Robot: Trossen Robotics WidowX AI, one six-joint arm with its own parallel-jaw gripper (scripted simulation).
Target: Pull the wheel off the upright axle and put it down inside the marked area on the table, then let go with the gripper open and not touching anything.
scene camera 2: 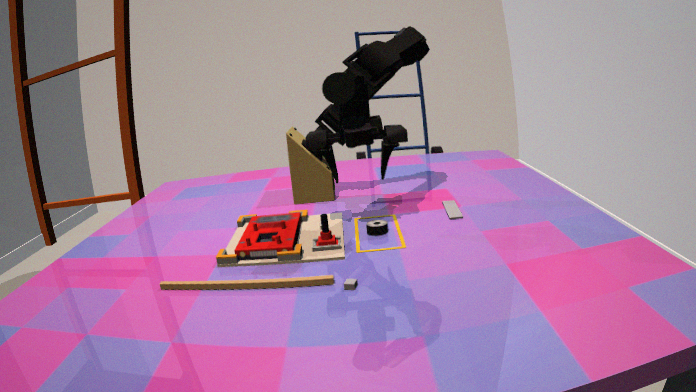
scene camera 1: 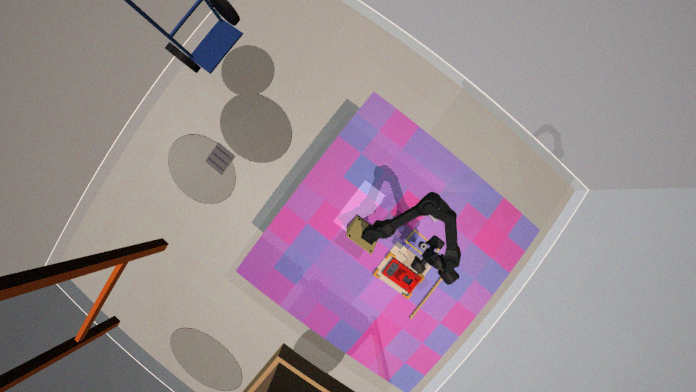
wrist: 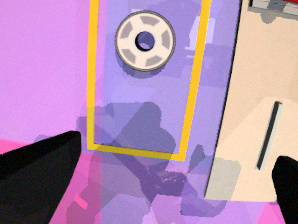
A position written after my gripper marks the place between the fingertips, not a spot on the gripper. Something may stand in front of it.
My gripper [scene camera 2: 360, 181] is open and holds nothing. I also see a red fixture [scene camera 1: 399, 273] and a wooden strip [scene camera 2: 325, 279].
My gripper is seen too in the wrist view [wrist: 180, 155]. The wrist view does not show the red fixture: it is out of frame. The wrist view misses the wooden strip: it is out of frame.
